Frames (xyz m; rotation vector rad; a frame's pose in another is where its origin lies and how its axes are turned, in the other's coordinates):
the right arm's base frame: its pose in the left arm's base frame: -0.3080 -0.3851 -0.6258 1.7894 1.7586 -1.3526
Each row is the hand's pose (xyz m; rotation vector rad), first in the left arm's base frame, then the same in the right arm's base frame.
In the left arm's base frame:
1: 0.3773 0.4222 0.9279 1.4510 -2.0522 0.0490
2: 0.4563 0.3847 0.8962 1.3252 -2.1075 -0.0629
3: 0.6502 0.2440 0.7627 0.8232 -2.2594 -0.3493
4: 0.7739 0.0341 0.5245 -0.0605 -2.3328 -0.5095
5: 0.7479 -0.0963 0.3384 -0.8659 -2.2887 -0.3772
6: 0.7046 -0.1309 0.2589 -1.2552 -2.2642 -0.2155
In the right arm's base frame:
1: -0.8070 -0.1690 -1.6898 -0.7142 0.0944 -2.8581
2: -0.8209 -0.0779 -1.6773 -0.7765 0.2626 -2.7857
3: -0.8430 0.1779 -1.5810 -0.8878 0.7568 -2.4305
4: -0.8155 0.4268 -1.3499 -0.7904 1.2281 -1.7365
5: -0.7502 0.5044 -1.1449 -0.5675 1.3108 -1.0869
6: -0.7032 0.5043 -1.0601 -0.4602 1.2221 -0.7763

